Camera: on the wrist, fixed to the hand. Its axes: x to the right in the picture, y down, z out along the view.
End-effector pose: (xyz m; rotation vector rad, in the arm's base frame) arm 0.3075 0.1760 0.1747 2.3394 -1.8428 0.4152
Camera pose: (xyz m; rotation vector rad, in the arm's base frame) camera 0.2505 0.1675 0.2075 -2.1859 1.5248 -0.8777
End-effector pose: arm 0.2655 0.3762 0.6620 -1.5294 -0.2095 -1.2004
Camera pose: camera 0.2853 0.3243 0.6259 -1.0065 -0.5407 -1.0221
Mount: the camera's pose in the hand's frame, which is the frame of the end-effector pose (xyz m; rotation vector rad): 0.0054 0.0551 -0.0364 0.6013 -0.0094 -0.0203
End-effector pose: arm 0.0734 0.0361 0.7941 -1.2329 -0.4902 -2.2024
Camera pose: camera 0.0821 -0.0285 0.7825 -0.9077 -1.0748 -1.8542
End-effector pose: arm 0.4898 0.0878 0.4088 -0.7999 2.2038 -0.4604
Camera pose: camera 0.4377 0.1279 0.4007 -0.4906 1.8868 -1.0592
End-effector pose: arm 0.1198 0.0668 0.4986 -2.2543 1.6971 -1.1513
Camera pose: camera 0.0548 0.0542 0.5002 -1.8912 1.1143 -1.4126
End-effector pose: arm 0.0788 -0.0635 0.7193 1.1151 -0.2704 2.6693
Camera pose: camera 0.0349 -0.1059 0.6936 1.2626 0.5787 2.7993
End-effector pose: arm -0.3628 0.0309 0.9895 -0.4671 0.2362 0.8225
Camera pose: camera -0.4013 0.0490 0.9388 0.0988 0.4510 0.6918
